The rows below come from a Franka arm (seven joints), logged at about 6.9 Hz.
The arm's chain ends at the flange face. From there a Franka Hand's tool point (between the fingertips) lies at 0.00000 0.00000 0.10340 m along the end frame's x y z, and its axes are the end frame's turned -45 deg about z.
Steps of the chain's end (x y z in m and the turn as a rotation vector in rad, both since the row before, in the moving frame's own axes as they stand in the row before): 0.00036, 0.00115, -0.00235, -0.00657, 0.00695, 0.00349; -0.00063, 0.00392, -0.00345, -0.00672, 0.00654, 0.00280; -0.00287, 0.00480, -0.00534, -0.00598, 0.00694, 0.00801; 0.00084, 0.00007, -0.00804, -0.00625, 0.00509, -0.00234; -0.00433, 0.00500, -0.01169, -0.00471, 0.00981, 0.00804; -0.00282, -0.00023, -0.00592, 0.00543, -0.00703, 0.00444; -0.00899, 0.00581, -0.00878, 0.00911, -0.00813, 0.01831; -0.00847, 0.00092, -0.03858, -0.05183, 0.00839, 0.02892; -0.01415, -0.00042, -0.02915, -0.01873, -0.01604, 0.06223; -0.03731, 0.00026, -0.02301, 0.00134, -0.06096, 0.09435
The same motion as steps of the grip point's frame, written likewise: -0.00053, 0.00206, -0.00235, -0.00956, 0.00027, 0.00349; -0.00323, 0.00330, -0.00345, -0.00938, -0.00013, 0.00280; -0.00536, 0.00231, -0.00534, -0.00914, 0.00068, 0.00801; 0.00046, 0.00147, -0.00804, -0.00802, -0.00082, -0.00234; -0.00623, 0.00154, -0.01170, -0.01027, 0.00361, 0.00804; -0.00195, -0.00307, -0.00592, 0.00881, -0.00113, 0.00444; -0.01038, -0.00351, -0.00879, 0.01219, 0.00069, 0.01831; -0.00988, -0.00098, -0.03872, -0.04258, -0.03072, 0.02892; -0.01225, -0.01019, -0.02918, -0.00190, -0.02459, 0.06223; -0.03070, -0.03095, -0.02320, 0.04405, -0.04216, 0.09435
